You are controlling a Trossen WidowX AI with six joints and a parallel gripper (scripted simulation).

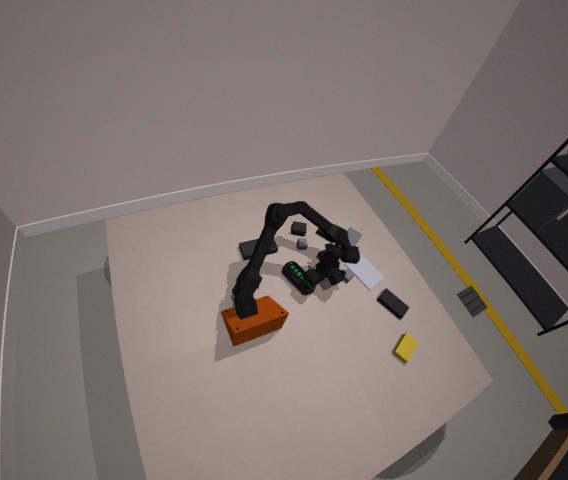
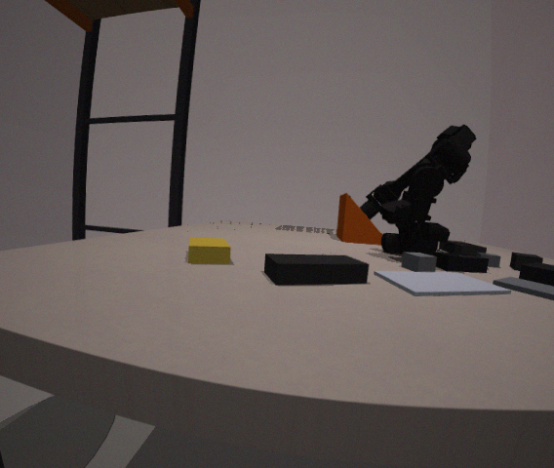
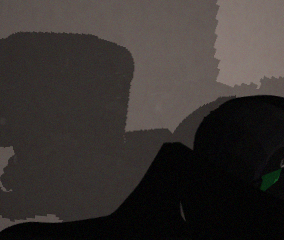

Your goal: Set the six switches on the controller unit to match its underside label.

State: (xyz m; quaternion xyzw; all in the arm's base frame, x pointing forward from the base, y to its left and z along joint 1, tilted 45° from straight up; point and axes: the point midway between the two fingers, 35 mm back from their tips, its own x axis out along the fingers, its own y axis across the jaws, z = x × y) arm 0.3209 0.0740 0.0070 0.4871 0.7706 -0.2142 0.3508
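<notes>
Now: gripper tip 120 mm short of the small black block, 80 mm to the right of it and 10 mm below it. From my gripper tip the other things lie so: small grey block: 160 mm ahead, 20 mm to the right, 10 mm above; then grey plate: 290 mm ahead, 150 mm to the left; then pale flat sheet: 260 mm ahead, 20 mm to the right.
</notes>
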